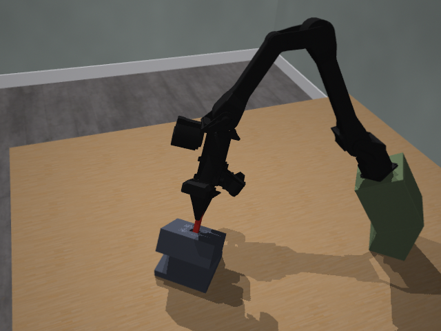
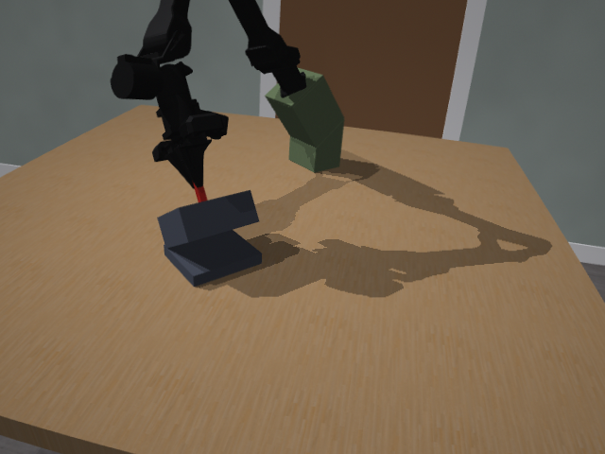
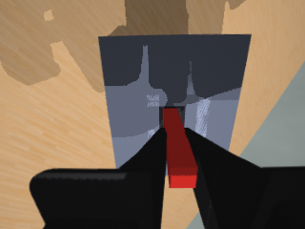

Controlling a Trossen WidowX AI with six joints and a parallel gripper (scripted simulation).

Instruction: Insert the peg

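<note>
Right now my hand is 30 mm above the red peg, 10 mm to the right of it and 10 mm short of it. The rest, counted from my hand: dark base block (140 mm below, 60 mm ahead, 30 mm to the left).
</note>
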